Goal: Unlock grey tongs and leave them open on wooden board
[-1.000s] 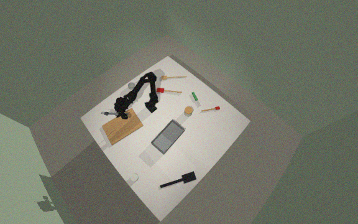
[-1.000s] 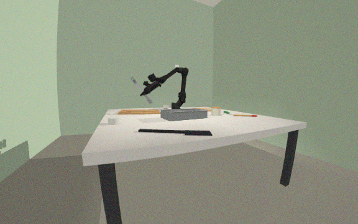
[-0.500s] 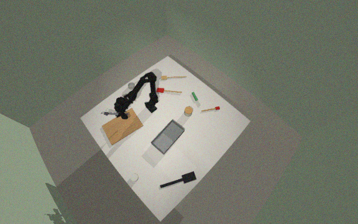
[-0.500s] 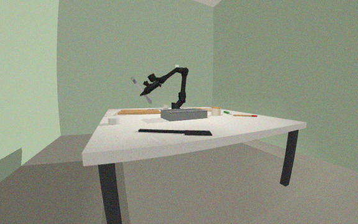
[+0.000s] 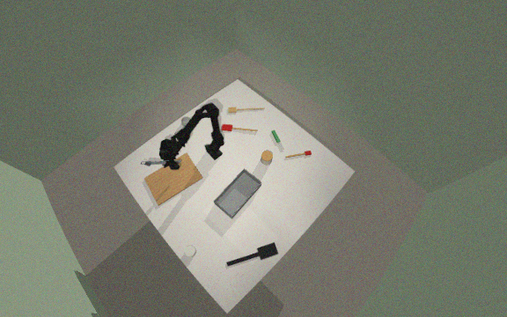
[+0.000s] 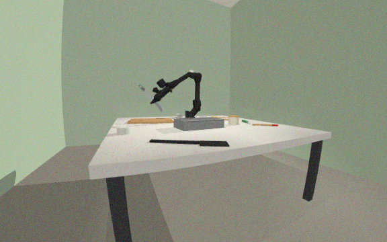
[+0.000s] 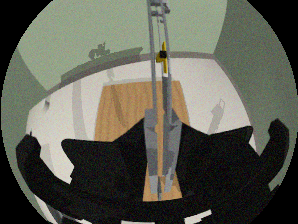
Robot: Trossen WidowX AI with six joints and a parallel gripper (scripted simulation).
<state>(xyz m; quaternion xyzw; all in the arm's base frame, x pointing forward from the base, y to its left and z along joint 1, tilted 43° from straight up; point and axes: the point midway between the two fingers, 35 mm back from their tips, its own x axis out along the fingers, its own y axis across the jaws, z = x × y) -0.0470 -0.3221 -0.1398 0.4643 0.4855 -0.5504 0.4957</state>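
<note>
The wooden board lies 3 cm ahead of my gripper tip and 14 cm below it. From my gripper tip the other things lie so: white roll: 52 cm ahead, 18 cm to the right, 13 cm below; grey roasting tin: 42 cm ahead, 29 cm to the left, 12 cm below; tan cup: 35 cm ahead, 61 cm to the left, 12 cm below.
</note>
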